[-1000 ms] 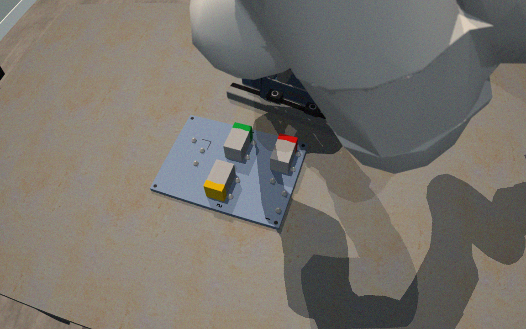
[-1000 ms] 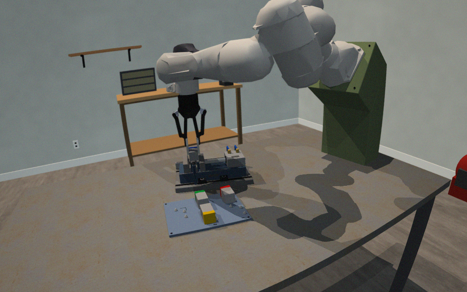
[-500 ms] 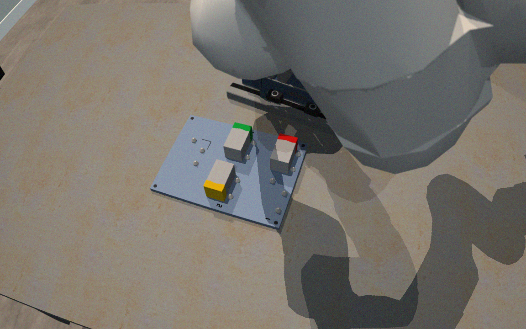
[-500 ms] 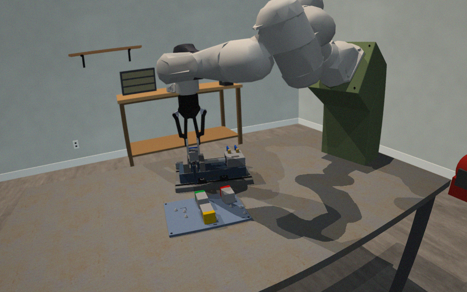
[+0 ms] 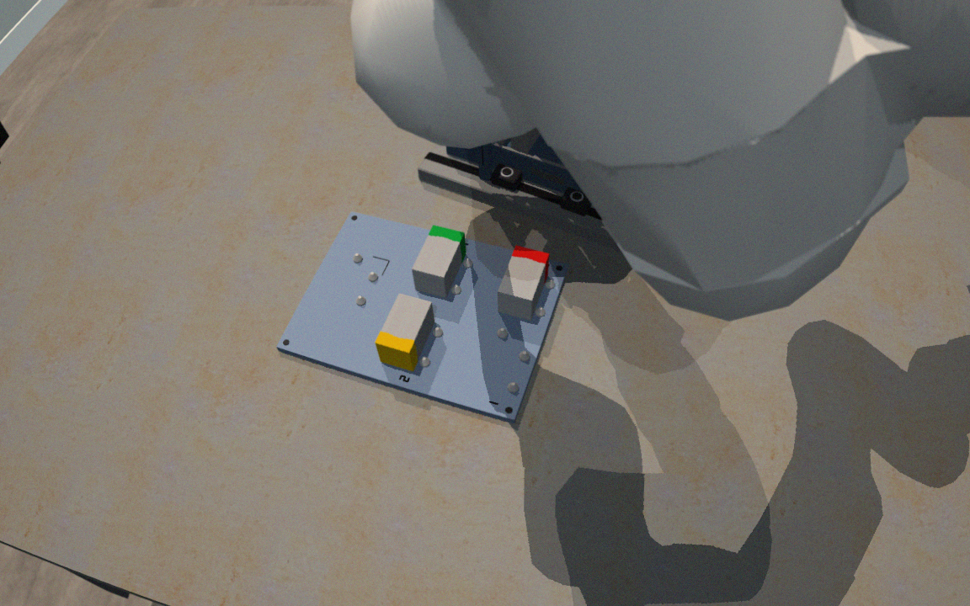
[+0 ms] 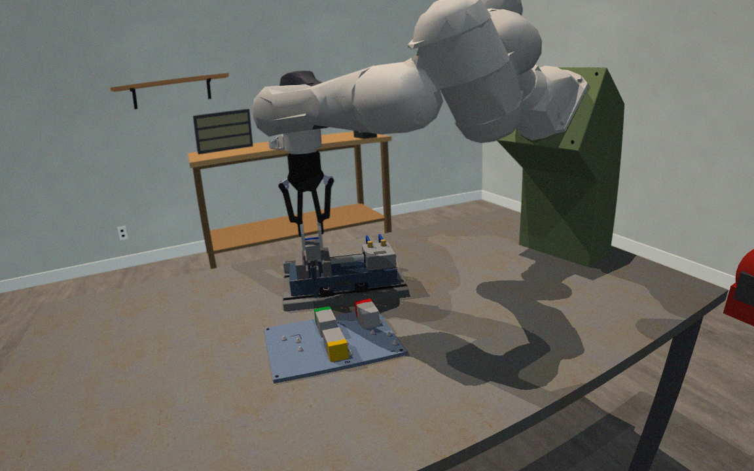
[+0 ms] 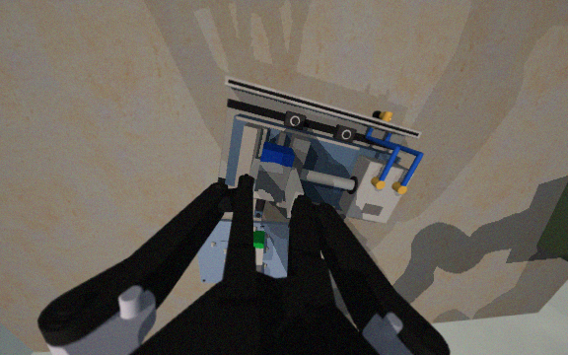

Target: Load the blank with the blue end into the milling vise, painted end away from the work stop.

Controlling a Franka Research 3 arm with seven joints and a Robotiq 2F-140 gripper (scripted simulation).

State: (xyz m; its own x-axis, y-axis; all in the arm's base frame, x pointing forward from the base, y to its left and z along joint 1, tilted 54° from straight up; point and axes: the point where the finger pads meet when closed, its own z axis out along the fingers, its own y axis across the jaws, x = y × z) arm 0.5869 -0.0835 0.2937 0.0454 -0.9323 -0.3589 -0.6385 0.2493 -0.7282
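Now: hand 40 mm above the blue-ended blank. Round my hand: fixed jaw 70 mm below, 30 mm ahead, 10 mm to the left; then grey rod 80 mm behind, 70 mm below; then work stop 60 mm below, 50 mm to the left.
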